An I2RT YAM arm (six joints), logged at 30 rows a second.
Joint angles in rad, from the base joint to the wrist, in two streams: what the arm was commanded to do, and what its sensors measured. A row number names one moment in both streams.
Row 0, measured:
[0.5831 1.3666 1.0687 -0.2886 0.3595 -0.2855]
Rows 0 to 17, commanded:
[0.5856 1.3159 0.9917 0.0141 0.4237 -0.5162]
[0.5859 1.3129 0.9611 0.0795 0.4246 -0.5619]
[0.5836 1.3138 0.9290 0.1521 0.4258 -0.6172]
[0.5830 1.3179 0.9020 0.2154 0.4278 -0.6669]
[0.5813 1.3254 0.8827 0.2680 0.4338 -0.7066]
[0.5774 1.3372 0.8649 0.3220 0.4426 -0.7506]
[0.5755 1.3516 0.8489 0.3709 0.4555 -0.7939]
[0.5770 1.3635 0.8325 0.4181 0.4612 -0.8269]
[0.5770 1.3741 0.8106 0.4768 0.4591 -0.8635]
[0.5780 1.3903 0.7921 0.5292 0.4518 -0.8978]
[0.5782 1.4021 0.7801 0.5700 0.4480 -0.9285]
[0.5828 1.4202 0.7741 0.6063 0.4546 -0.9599]
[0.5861 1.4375 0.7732 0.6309 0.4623 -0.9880]
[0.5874 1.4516 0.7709 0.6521 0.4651 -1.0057]
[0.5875 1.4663 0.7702 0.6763 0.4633 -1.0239]
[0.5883 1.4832 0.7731 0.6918 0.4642 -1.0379]
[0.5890 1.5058 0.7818 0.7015 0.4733 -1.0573]
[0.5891 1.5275 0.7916 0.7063 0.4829 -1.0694]
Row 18, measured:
[0.5831 1.4963 0.7731 0.5373 0.4358 -0.9741]
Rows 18 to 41, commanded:
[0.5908 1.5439 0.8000 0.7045 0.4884 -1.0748]
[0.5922 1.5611 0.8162 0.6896 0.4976 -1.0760]
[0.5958 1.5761 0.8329 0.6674 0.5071 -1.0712]
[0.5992 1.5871 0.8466 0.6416 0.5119 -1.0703]
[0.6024 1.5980 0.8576 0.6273 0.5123 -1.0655]
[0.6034 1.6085 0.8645 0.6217 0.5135 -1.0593]
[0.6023 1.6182 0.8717 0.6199 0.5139 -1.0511]
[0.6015 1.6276 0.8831 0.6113 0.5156 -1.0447]
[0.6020 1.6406 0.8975 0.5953 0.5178 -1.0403]
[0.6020 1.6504 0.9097 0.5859 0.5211 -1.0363]
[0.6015 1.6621 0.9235 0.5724 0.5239 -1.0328]
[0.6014 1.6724 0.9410 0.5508 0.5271 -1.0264]
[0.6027 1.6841 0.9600 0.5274 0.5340 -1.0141]
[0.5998 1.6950 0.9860 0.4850 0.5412 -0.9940]
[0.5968 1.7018 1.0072 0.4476 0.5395 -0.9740]
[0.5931 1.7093 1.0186 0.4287 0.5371 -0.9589]
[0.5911 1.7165 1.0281 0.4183 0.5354 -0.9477]
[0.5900 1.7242 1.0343 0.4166 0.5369 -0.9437]
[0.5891 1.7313 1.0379 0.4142 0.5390 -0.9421]
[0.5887 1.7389 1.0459 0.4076 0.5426 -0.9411]
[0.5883 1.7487 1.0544 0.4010 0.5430 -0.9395]
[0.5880 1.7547 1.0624 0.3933 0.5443 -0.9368]
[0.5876 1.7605 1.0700 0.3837 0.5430 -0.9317]
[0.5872 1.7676 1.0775 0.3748 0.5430 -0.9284]
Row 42, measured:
[0.5941 1.7588 1.0283 0.3946 0.5068 -0.9741]
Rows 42 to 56, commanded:
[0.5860 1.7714 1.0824 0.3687 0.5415 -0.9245]
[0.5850 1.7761 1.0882 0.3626 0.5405 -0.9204]
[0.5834 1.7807 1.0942 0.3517 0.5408 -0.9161]
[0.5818 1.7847 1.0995 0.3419 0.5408 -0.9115]
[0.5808 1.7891 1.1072 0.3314 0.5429 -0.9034]
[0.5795 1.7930 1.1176 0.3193 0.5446 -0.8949]
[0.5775 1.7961 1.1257 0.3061 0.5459 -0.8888]
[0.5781 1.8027 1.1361 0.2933 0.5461 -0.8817]
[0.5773 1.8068 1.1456 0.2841 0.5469 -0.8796]
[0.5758 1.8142 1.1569 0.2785 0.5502 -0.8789]
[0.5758 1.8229 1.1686 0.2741 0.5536 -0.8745]
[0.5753 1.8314 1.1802 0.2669 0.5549 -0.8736]
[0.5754 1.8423 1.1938 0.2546 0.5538 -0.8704]
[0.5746 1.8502 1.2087 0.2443 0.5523 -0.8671]
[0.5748 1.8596 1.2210 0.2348 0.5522 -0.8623]
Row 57, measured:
[0.5793 1.8408 1.1614 0.2535 0.5270 -0.9062]
